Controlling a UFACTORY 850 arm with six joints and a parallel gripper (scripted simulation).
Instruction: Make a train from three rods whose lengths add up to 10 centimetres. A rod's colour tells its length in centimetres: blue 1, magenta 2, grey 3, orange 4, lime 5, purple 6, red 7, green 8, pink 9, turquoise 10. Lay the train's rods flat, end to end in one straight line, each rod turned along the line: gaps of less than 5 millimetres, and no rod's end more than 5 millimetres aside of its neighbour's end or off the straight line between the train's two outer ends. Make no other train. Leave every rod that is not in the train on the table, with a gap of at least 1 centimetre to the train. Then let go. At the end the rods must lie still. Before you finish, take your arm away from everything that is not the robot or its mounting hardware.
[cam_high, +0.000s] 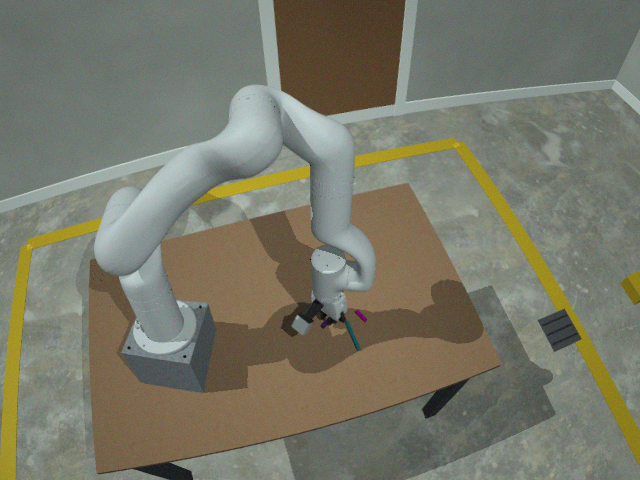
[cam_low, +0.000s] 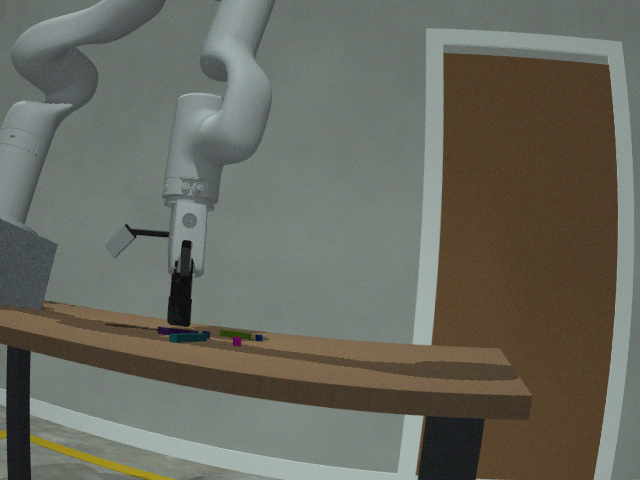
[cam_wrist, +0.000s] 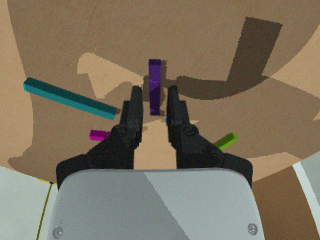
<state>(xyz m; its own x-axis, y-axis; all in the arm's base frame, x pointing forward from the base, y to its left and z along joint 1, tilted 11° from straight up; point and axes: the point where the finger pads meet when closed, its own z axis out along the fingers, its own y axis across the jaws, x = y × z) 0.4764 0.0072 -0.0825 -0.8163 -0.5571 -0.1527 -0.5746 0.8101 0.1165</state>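
Right now the purple rod is 3 cm below my hand. From my hand the other things lie so: lime rod: 2 cm ahead, 14 cm to the left, 3 cm below; then turquoise rod: 6 cm ahead, 7 cm to the right, 3 cm below.
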